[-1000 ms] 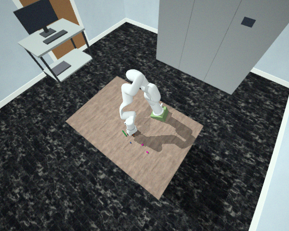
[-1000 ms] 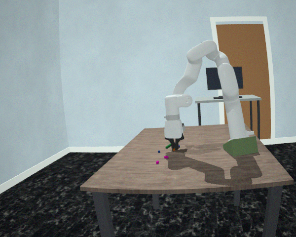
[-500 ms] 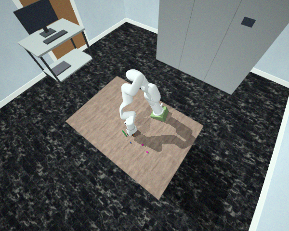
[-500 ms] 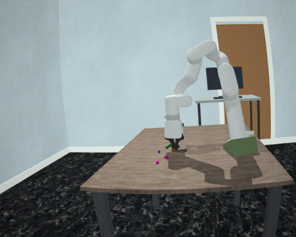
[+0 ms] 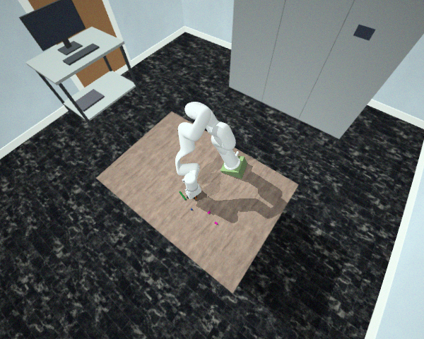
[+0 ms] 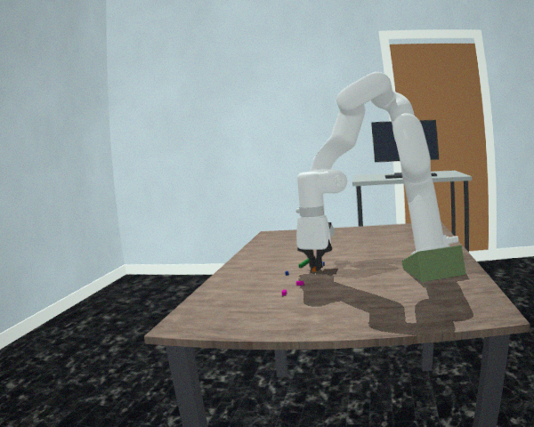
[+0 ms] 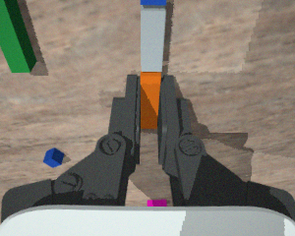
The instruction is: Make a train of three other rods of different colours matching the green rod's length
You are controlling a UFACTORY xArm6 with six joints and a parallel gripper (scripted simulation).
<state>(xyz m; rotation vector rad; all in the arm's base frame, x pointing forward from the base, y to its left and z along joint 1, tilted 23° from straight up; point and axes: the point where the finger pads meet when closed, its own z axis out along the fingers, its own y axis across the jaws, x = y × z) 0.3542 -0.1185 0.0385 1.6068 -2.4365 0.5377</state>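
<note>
The orange rod lies 20 mm below my hand. Also, from my hand: green rod: 30 mm ahead, 80 mm to the right, 20 mm below; grey rod: 20 mm behind, 30 mm to the right, 20 mm below.
</note>
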